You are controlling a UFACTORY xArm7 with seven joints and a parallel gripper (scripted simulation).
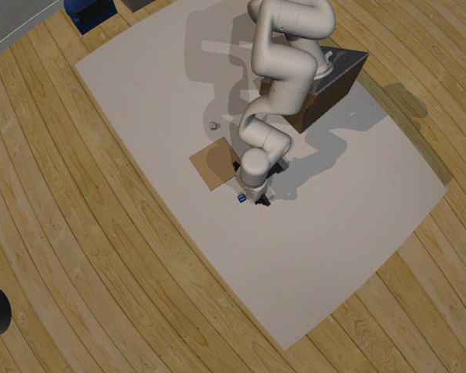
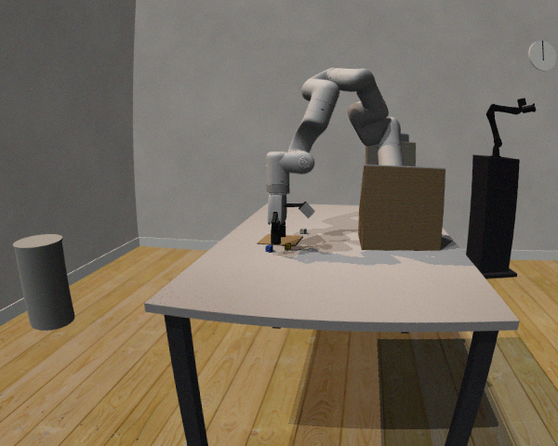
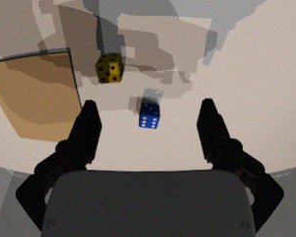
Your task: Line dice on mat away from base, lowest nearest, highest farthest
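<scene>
Now: the blue die 3 cm ahead of my hand, 1 cm to the right of it and 4 cm below it. From my hand the other things lie so: yellow die 3 cm behind, 3 cm to the right, 4 cm below; then brown mat 15 cm to the right, 5 cm below; then white die 9 cm behind, 26 cm to the right, 4 cm below.
</scene>
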